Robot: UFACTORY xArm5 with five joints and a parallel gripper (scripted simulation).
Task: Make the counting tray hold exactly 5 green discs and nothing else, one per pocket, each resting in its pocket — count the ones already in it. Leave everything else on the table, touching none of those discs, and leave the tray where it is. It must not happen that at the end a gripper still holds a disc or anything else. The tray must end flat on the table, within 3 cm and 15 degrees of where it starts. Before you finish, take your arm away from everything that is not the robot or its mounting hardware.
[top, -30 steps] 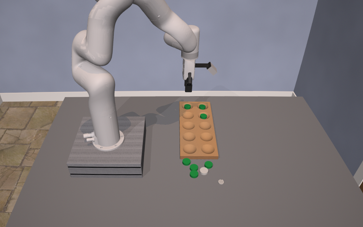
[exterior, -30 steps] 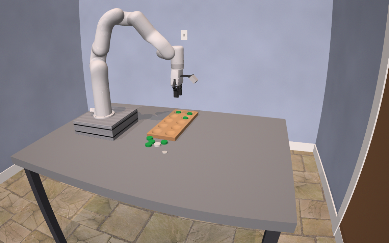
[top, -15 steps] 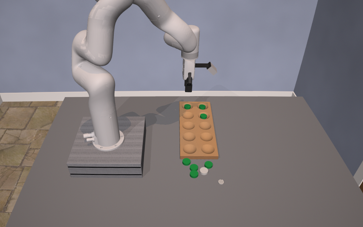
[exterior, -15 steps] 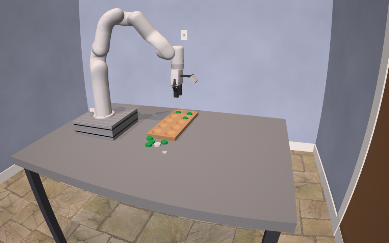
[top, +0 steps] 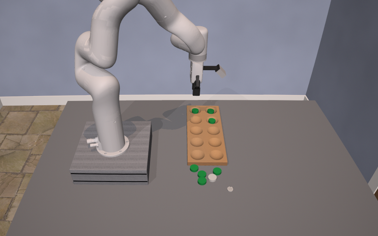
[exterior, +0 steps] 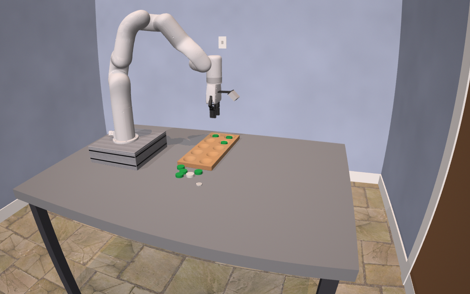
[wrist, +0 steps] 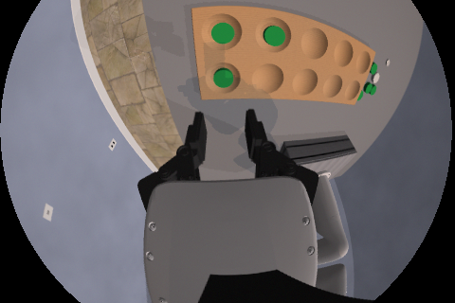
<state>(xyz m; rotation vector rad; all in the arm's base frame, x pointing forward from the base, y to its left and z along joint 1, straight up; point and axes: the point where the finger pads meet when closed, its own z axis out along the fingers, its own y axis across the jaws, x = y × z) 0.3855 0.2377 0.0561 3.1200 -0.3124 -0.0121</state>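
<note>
Now: the wooden counting tray 150 mm to the right of my hand and 130 mm below it. Also, from my hand: smaller white disc: 10 mm ahead, 470 mm to the right, 140 mm below.
</note>
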